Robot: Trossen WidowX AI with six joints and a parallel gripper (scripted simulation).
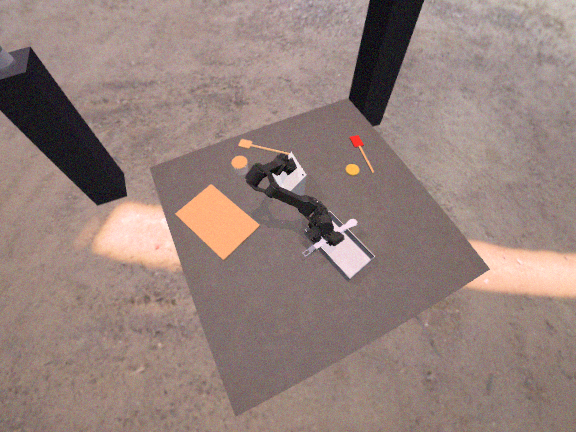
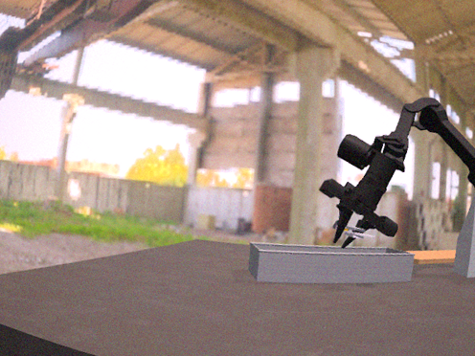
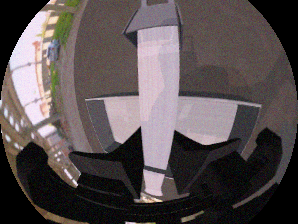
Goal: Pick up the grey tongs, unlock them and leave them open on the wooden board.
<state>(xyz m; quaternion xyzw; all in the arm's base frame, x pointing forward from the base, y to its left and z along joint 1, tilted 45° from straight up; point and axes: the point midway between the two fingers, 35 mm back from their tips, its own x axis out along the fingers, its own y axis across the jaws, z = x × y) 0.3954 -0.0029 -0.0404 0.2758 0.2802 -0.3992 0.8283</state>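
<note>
Now: the roasting tin 50 mm to the left of my gripper tip, 30 mm below it and 10 mm ahead of it. From my gripper tip the other things lie so: wooden board: 440 mm to the right, 340 mm behind, 50 mm below; yellow disc: 370 mm behind, 320 mm to the left, 50 mm below; lidded jar: 590 mm behind, 240 mm to the right, 30 mm below.
</note>
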